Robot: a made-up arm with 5 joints.
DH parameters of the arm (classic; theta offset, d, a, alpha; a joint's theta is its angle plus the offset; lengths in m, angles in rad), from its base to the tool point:
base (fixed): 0 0 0.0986 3.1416
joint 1: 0 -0.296 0.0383 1.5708
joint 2: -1.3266 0 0.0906 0
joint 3: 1.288 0 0.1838 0
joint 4: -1.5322 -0.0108 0 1.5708
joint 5: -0.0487 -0.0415 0 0
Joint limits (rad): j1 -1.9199..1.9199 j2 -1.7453..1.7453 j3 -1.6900..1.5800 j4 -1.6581..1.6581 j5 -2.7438..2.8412
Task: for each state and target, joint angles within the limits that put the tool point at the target. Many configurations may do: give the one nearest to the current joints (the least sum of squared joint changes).
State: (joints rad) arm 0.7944 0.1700 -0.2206 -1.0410 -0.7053
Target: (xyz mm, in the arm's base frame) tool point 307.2 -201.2 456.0
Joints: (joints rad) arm 0.7301 0.3687 -0.6119 -0.7502 -0.7053
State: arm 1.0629 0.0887 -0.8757 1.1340 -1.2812
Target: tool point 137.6 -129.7 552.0
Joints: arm 1.1989 -0.2929 -0.9044 1.3933 -1.2812
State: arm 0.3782 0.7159 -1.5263 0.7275 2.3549
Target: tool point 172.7 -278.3 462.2
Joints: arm 1.2731 0.7767 -1.5093 0.9577 2.3549
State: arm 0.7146 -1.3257 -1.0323 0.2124 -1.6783
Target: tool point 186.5 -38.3 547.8
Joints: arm 0.2980 -0.9908 -0.0738 0.5275 -1.6783
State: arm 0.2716 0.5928 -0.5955 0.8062 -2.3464
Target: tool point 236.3 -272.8 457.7
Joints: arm 1.0680 0.6170 -1.1180 0.3012 -2.3464
